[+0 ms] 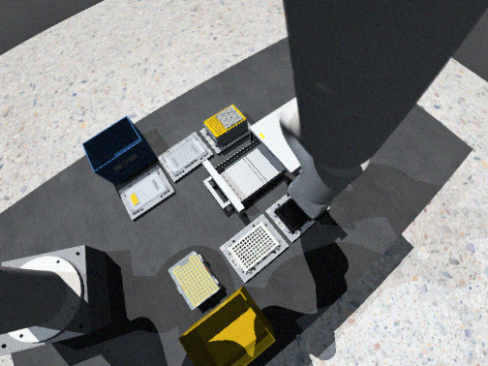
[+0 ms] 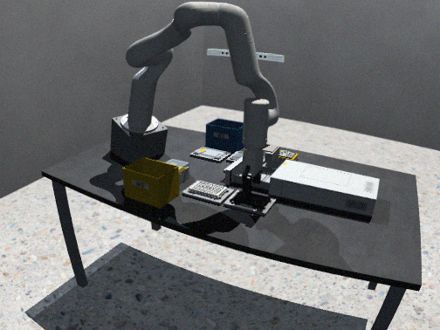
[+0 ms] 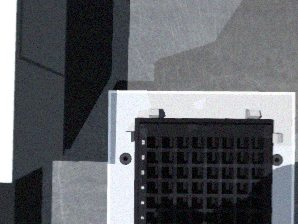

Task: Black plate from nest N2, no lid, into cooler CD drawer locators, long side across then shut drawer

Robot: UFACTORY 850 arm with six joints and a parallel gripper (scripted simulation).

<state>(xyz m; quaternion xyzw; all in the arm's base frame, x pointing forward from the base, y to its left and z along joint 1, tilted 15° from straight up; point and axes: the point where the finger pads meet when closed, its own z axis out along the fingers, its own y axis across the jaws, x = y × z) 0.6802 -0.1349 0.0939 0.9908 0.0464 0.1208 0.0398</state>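
Right now the black plate is 60 mm below my hand. Round my hand: drawer (190 mm to the left, 60 mm behind, 40 mm below); white plate (180 mm behind, 60 mm below, 20 mm to the right); white cooler (200 mm to the left, 90 mm ahead, 40 mm below).
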